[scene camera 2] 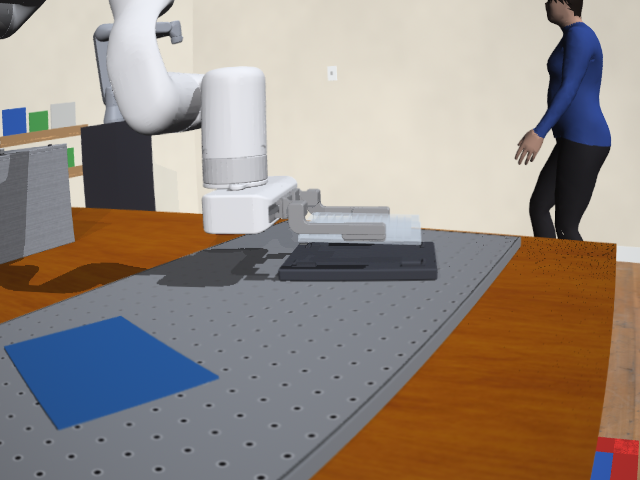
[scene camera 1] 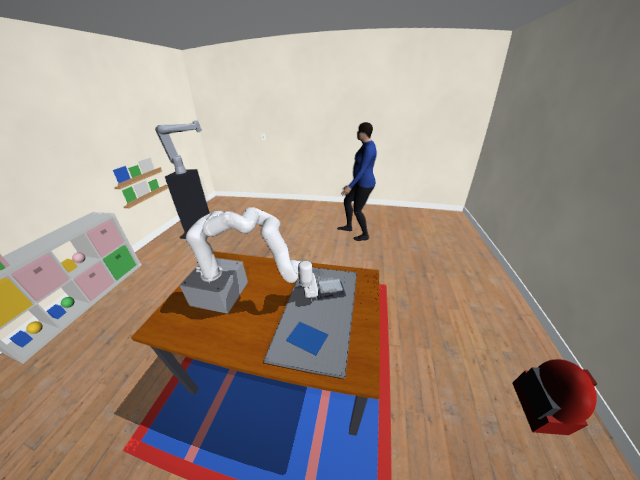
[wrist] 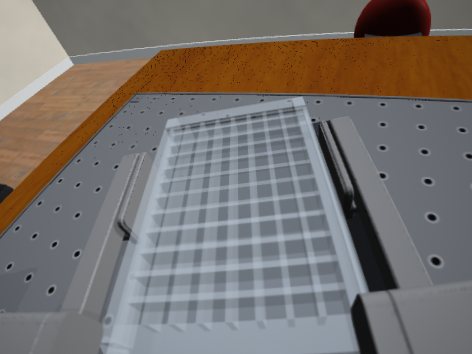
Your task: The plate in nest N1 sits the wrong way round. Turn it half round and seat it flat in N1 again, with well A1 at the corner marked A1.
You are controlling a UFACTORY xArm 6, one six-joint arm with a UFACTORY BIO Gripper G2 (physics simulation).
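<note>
The clear plate (scene camera 1: 330, 284) (scene camera 2: 405, 228) (wrist: 240, 210), with its grid of wells, is between the fingers of my gripper (scene camera 2: 385, 220) (wrist: 235, 140). The gripper is shut on it, one finger along each long side. In scene camera 2 the plate looks about level, a little above the dark nest (scene camera 1: 337, 296) (scene camera 2: 356, 273), with its right end near the nest's right end. The nest lies flat on the grey perforated board (scene camera 1: 320, 356) (scene camera 2: 289, 330) (wrist: 405, 160). Well A1 and the corner mark A1 cannot be made out in any view.
A blue square (scene camera 1: 307, 338) (scene camera 2: 111, 369) lies on the board, nearer the front. The board lies on the wooden table (scene camera 1: 248, 335) (scene camera 2: 465, 361) (wrist: 300, 65). The arm's grey base block (scene camera 1: 214, 289) stands at the table's left. A person (scene camera 1: 365, 165) (scene camera 2: 578, 93) stands beyond the table.
</note>
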